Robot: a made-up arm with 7 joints.
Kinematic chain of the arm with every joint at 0, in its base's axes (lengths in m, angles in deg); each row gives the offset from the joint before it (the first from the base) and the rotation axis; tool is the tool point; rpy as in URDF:
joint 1: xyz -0.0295 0.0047 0.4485 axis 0 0.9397 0.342
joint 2: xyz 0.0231 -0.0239 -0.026 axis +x
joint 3: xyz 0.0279 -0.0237 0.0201 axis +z
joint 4: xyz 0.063 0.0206 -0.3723 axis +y
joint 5: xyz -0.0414 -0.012 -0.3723 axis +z
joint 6: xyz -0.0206 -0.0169 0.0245 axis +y
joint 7: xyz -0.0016 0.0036 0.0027 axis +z
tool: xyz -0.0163 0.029 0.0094 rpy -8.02 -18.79 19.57
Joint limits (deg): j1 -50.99..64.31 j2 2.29..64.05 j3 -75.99..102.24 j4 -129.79..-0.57 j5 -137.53..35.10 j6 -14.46..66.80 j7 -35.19..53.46
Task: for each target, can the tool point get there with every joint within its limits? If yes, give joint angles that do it. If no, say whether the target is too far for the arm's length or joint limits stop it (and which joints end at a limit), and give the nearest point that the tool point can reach.
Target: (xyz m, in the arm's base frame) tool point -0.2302 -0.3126 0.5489
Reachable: no: joint limits stop it (at a limit: joint 1, joint 2, joint 3, joint 4, joint 5, joint 6) | nearest point 0.1016 -0.3930 0.4036 | short by 0.371 m
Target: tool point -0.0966 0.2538 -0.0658
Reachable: yes | joints 55.11 13.45 18.75 -102.18 6.31 -1.50 -19.27
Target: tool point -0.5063 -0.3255 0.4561
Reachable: no: joint limits stop it (at a limit: joint 1, joint 2, joint 3, joint 4, joint 7) | nearest point -0.6246 -0.1430 0.1010 | short by 0.416 m
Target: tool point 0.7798 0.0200 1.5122
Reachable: no: too far | nearest point 0.4098 0.1676 0.7564 | short by 0.854 m
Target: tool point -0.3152 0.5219 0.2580
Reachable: yes | joints 48.00 35.35 81.23 -58.19 -116.21 -6.88 -11.95
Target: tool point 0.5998 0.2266 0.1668
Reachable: yes | joints -40.49 34.34 -12.29 -34.12 -37.99 -7.44 -2.54
